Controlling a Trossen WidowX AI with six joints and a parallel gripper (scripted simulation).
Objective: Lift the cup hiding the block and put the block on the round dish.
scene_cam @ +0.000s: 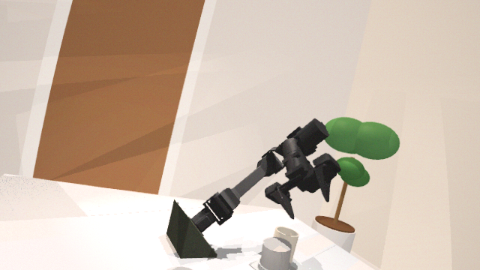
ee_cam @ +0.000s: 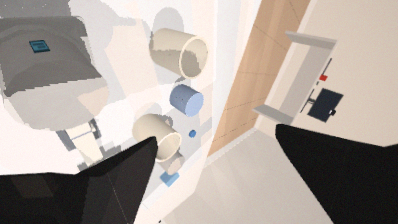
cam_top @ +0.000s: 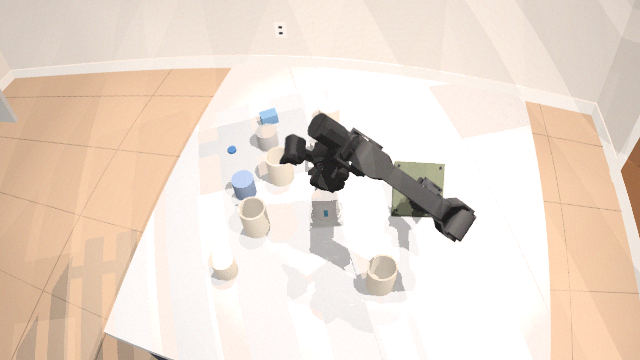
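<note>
The grey block lies 250 mm to the right of my gripper tip, 210 mm below it and 30 mm ahead of it. From my gripper tip the other things lie so: blue cup (210 mm below, 200 mm ahead, 60 mm to the right); then balance beam (210 mm below, 120 mm to the right, 20 mm behind); then dish (380 mm to the right, 240 mm below, 70 mm behind).
</note>
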